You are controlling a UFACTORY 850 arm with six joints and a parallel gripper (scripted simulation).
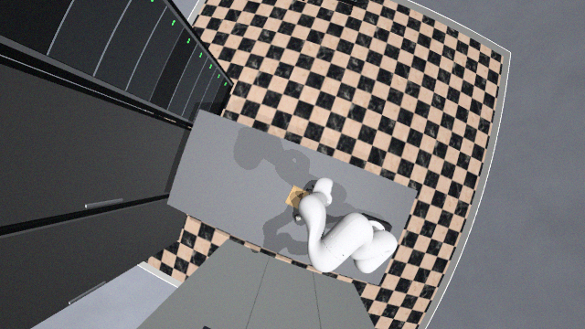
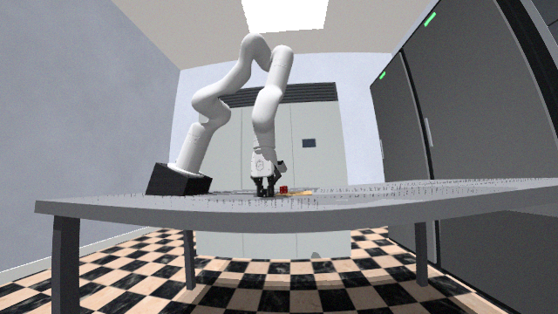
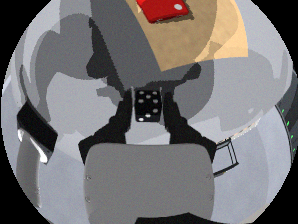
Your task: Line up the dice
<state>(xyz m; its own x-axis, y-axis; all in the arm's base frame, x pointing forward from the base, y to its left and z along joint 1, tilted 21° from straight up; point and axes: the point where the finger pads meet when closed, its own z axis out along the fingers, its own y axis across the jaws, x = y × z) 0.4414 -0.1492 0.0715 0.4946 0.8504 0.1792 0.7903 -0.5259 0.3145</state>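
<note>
The black die lies 10 mm below my hand. From my hand the other things lie so: tan mat (110 mm ahead, 90 mm to the left, 20 mm below); then red die (70 mm ahead, 90 mm to the left); then white die (70 mm ahead, 220 mm to the left, 10 mm below).
</note>
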